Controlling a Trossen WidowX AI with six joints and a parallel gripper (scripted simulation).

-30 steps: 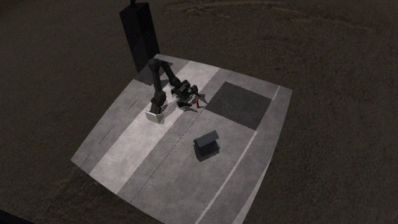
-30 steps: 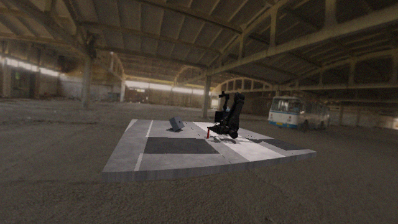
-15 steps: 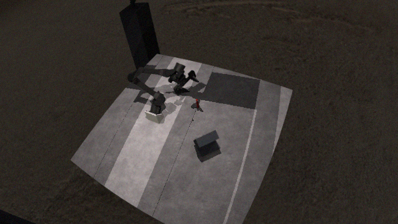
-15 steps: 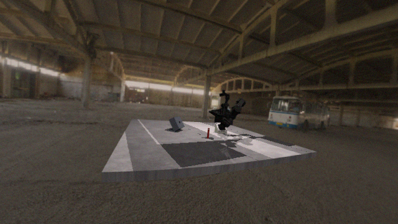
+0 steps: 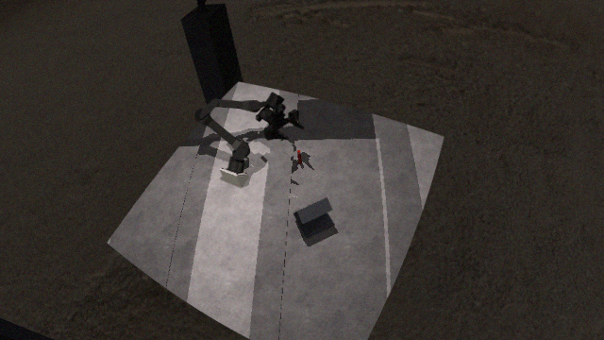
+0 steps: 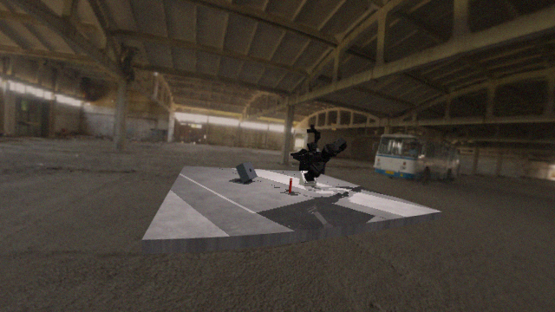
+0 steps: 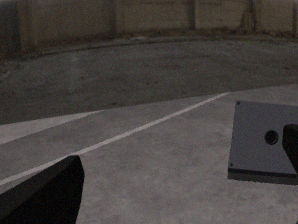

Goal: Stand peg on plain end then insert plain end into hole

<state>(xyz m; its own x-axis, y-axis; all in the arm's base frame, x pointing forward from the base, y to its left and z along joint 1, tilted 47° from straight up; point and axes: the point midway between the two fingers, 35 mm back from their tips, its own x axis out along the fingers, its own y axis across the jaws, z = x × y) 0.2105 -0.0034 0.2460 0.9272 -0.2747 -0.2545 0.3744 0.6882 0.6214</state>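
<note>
My gripper tip is 10 mm past the red peg, 10 mm to the right of it and 150 mm above it. Also, from my gripper tip: sloped panel (160 mm ahead, 260 mm to the right, 140 mm below).
</note>
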